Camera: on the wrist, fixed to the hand. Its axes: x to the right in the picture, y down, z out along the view.
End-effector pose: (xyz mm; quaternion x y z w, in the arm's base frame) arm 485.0 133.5 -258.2 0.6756 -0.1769 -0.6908 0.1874
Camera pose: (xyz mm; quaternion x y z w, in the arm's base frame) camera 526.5 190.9 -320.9 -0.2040 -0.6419 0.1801 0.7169
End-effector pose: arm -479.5 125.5 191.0 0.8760 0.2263 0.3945 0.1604
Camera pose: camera -519.7 210.9 197.4 -0.2109 0.8988 -0.1541 0.3520
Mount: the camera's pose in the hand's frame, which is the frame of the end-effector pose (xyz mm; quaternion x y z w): 25.1 -80.2 -43.5 0.0473 0.0127 -0.9987 0.0143
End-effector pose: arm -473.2 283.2 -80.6 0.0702 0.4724 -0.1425 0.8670
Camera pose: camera -520.2 213.7 -124.3 0.4279 -0.0811 0.8893 0.1392
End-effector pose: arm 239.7 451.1 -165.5 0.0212 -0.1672 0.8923 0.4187
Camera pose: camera 288.4 531.0 -179.6 0.1758 0.0663 -0.3972 0.8983
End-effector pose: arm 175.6 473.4 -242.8 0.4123 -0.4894 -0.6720 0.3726
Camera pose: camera 198.2 455.0 -332.8 -0.5208 -0.3777 0.3534 0.6791
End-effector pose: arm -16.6 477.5 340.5 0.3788 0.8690 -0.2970 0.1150
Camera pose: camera -91.0 475.5 398.9 0.8532 -0.3781 0.1554 0.3239
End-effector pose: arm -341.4 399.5 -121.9 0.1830 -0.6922 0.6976 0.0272
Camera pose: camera -350.9 439.8 -36.8 0.6863 0.2062 0.0179 0.6972
